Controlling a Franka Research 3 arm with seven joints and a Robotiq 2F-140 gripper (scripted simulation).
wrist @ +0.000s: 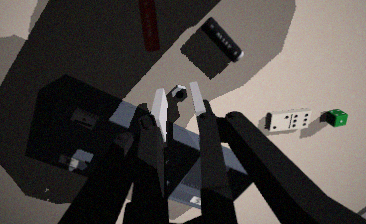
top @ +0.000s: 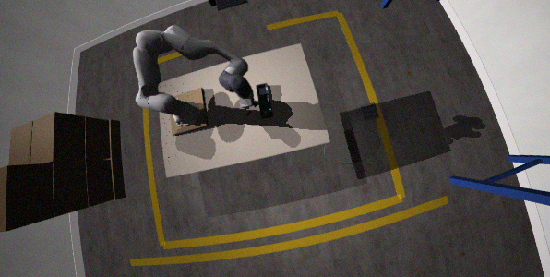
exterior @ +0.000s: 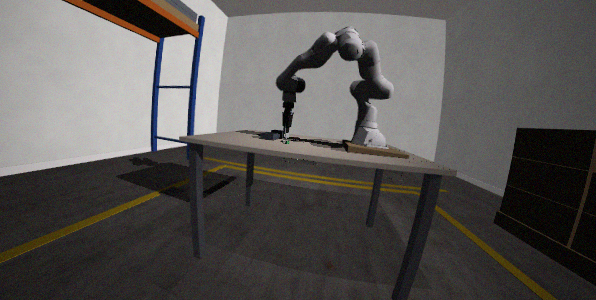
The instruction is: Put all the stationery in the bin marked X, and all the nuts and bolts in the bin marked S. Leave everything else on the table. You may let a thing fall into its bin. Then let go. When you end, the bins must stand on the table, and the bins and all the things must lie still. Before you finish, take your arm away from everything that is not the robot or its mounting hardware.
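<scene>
Now: hand 40 mm above the grey nut. The rest, counted from my hand: black cylinder: 70 mm behind, 40 mm below, 20 mm to the left; bin: 80 mm ahead, 20 mm below, 10 mm to the right; red cylinder: 60 mm behind, 50 mm to the right, 40 mm below.
</scene>
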